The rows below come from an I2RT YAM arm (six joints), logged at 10 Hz.
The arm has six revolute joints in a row. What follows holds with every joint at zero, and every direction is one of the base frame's.
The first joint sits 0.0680 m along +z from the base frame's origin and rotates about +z.
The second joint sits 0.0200 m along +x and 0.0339 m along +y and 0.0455 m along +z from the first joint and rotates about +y.
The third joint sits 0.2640 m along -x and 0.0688 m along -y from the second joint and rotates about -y.
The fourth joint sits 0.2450 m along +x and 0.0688 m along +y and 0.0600 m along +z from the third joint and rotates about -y.
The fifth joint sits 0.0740 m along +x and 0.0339 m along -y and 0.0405 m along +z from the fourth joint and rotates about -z.
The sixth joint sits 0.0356 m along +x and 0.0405 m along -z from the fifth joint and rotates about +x.
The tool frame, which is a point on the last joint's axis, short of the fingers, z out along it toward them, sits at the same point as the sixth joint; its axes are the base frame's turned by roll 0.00, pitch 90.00 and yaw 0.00 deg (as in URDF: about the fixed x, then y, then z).
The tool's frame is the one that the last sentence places.
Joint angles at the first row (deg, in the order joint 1, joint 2, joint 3, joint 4, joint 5, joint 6):
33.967, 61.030, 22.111, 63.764, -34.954, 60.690
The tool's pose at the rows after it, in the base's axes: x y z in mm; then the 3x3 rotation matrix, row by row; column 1 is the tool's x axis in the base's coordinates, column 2 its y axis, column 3 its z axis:
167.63 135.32 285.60; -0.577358 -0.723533 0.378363; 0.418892 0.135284 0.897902; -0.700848 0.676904 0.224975
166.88 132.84 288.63; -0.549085 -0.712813 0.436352; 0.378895 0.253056 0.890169; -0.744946 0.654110 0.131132
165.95 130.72 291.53; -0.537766 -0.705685 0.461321; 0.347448 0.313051 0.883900; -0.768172 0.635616 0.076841
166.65 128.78 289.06; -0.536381 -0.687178 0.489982; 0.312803 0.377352 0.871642; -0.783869 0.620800 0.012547
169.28 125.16 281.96; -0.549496 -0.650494 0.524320; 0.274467 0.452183 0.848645; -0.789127 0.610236 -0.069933
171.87 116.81 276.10; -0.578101 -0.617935 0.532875; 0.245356 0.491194 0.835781; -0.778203 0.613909 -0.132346
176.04 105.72 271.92; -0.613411 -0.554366 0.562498; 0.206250 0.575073 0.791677; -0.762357 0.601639 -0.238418
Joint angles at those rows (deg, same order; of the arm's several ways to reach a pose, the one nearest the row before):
33.839, 56.300, 25.181, 46.563, -32.351, 52.414
33.756, 53.274, 27.541, 34.428, -29.843, 45.637
33.575, 51.723, 29.197, 27.555, -28.770, 42.031
33.230, 51.064, 30.179, 21.696, -27.426, 38.751
32.228, 50.932, 30.738, 15.732, -25.995, 35.756
29.656, 50.419, 30.945, 10.889, -27.558, 34.274
26.426, 50.258, 32.807, 1.888, -27.298, 31.001

